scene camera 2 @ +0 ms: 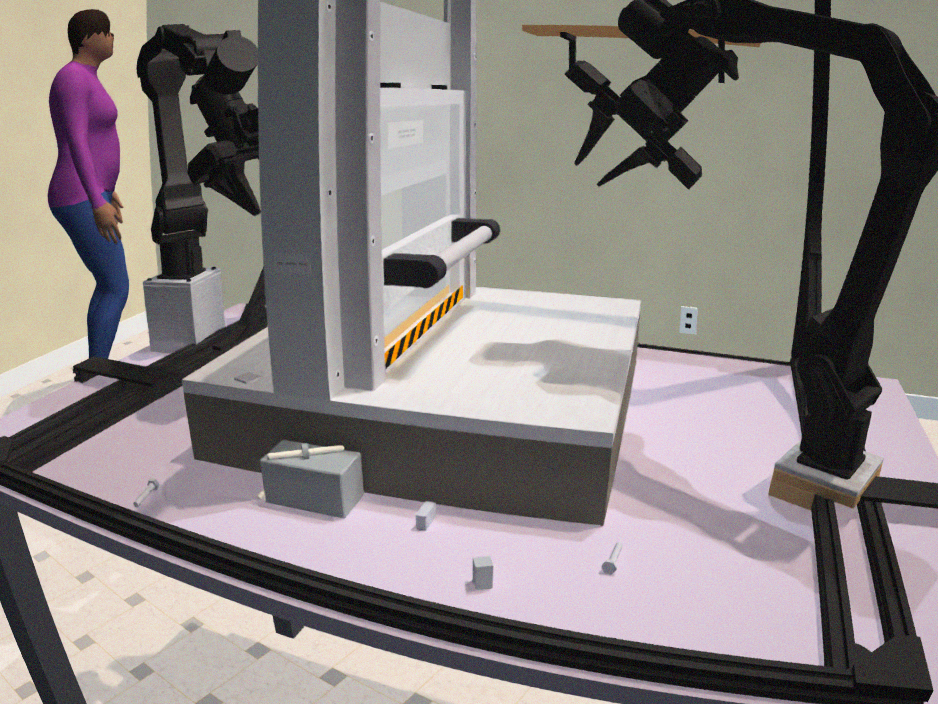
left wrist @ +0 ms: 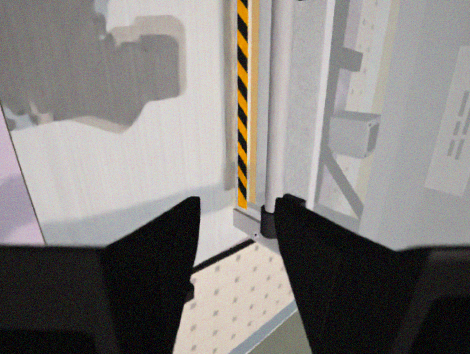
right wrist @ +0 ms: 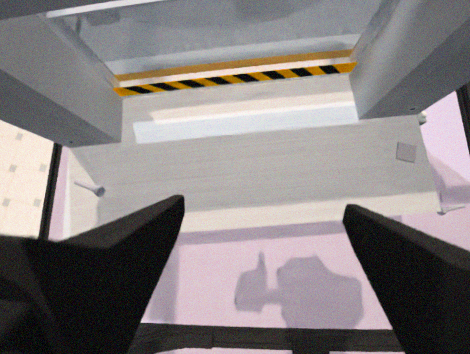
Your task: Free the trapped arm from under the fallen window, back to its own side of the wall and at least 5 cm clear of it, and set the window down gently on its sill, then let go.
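Places are measured from the left arm's base along level axes (x right, y ahead, z up), in millimetres.
Pixels of known places: left gripper, between the fingertips: [scene camera 2: 586,175] [left wrist: 237,207]; right gripper, between the fingertips: [right wrist: 263,207]; left arm's base, origin of its link: [scene camera 2: 831,460]; right arm's base, origin of its link: [scene camera 2: 181,274].
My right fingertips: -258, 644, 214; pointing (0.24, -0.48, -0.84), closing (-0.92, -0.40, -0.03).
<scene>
Ahead of a thing's pixels: the offset from my right fingertips to its top centre, as dx, dy, dz. "spot": to the spot under its first point.
The window @(spot: +73, -184, +41) [scene camera 2: 412,178] is low in the wall [scene camera 2: 295,189] [right wrist: 50,85], its lower edge by the black-and-orange striped strip @(spot: +101, -169, -142) [scene camera 2: 424,325] [left wrist: 242,75] [right wrist: 245,78]. Whether it rests fully on the sill cannot be told. Its handle bar @(+135, -200, -37) [scene camera 2: 469,246] [left wrist: 280,100] faces the picture's right. My right arm [scene camera 2: 170,143] is left of the wall; no part shows under the window. My right gripper [scene camera 2: 254,206] [right wrist: 263,207] is wide open, empty, partly hidden by the post in the scene view. My left gripper [scene camera 2: 589,173] [left wrist: 237,207] is partly open, empty, above and right of the handle bar, not touching it.
The wall stands on a thick base [scene camera 2: 560,413]. A grey block [scene camera 2: 310,484] with a pale stick on it stands at the base's front. Small blocks @(-103, -478, -228) [scene camera 2: 482,572] @(-72, -371, -237) [scene camera 2: 425,516] and bolts @(+2, -537, -240) [scene camera 2: 612,558] @(-277, -149, -240) [scene camera 2: 146,492] lie on the table. A shelf [scene camera 2: 541,31] is behind the left gripper.
</scene>
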